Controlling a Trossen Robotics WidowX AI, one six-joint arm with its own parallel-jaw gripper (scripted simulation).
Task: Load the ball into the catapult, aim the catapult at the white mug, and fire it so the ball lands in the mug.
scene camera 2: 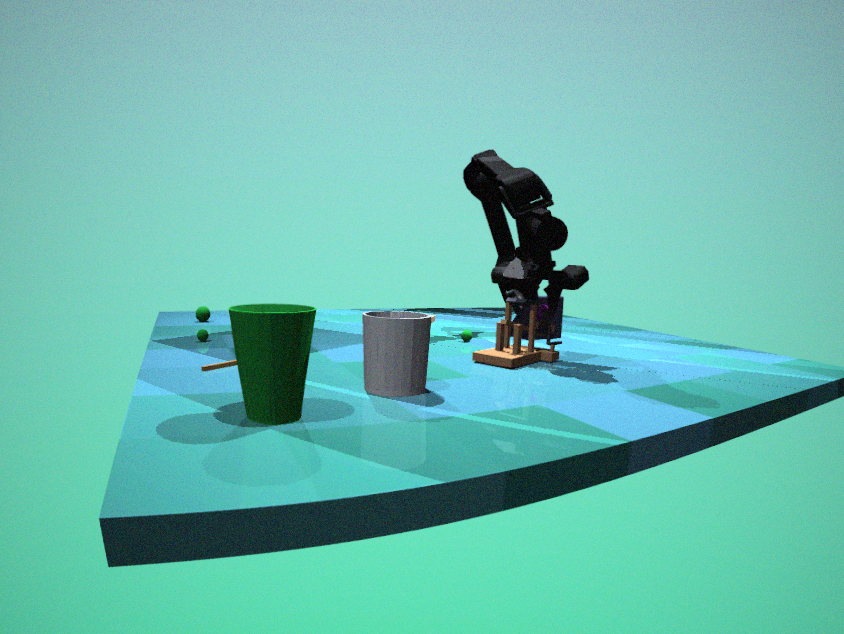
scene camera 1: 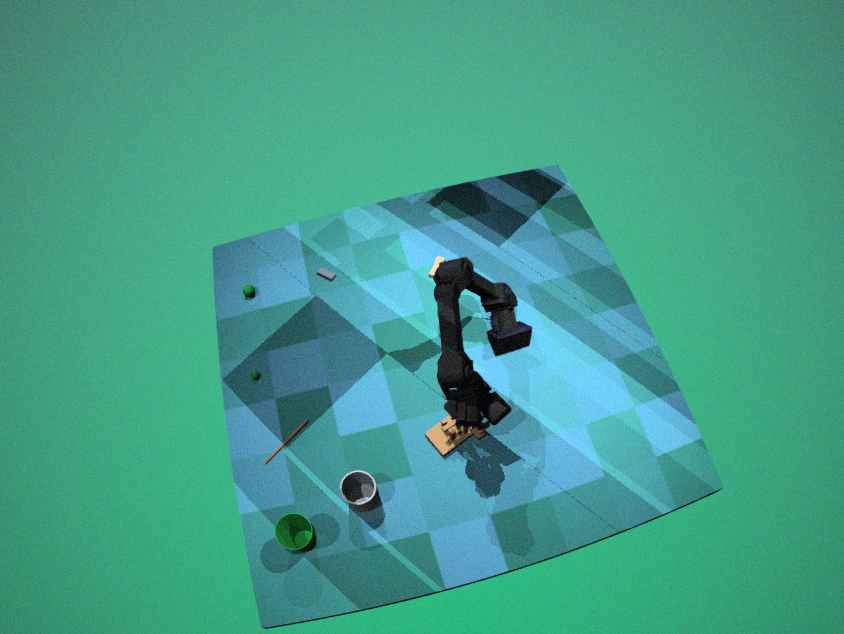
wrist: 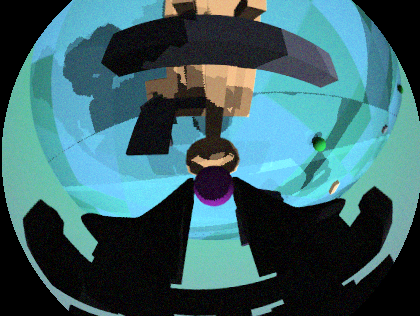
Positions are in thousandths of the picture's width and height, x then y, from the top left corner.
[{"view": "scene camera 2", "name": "my gripper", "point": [645, 499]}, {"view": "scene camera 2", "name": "wooden catapult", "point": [604, 562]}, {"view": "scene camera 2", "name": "green cup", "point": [323, 540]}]
